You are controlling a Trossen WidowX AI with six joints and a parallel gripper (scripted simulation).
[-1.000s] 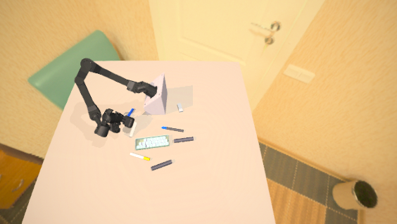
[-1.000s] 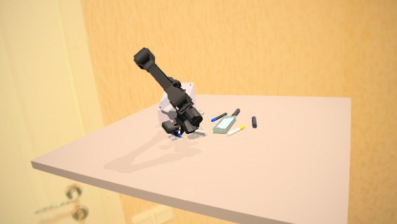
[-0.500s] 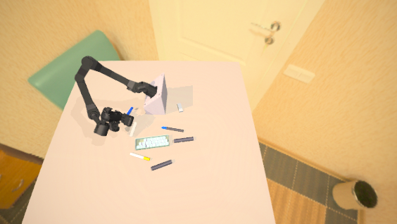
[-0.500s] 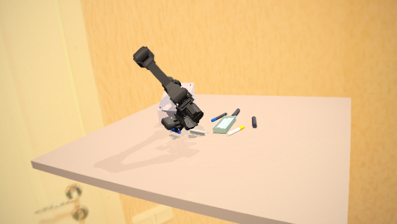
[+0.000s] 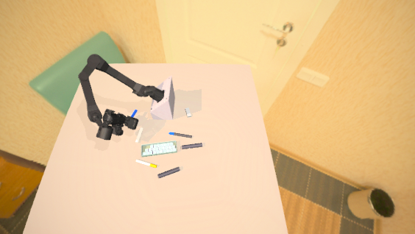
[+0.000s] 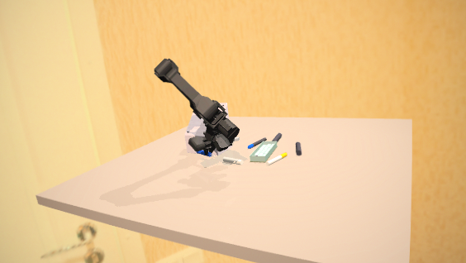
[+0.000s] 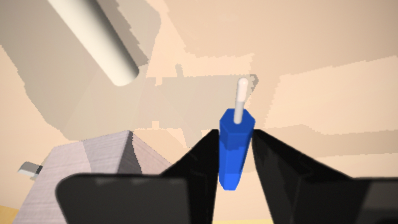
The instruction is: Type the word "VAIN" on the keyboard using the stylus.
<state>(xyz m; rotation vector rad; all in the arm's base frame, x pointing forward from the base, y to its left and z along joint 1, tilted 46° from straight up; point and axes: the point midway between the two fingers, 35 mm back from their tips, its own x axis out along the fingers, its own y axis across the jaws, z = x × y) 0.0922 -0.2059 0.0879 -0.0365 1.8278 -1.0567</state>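
Right now my gripper tip is 80 mm short of the white stick, 50 mm to the right of it and 40 mm above it. From my gripper tip the other things lie so: blue stylus right at my gripper tip; then blue-tipped grey pen 90 mm ahead, 270 mm to the left, 40 mm below; then yellow-tipped white pen 260 mm ahead, 120 mm to the left, 40 mm below.
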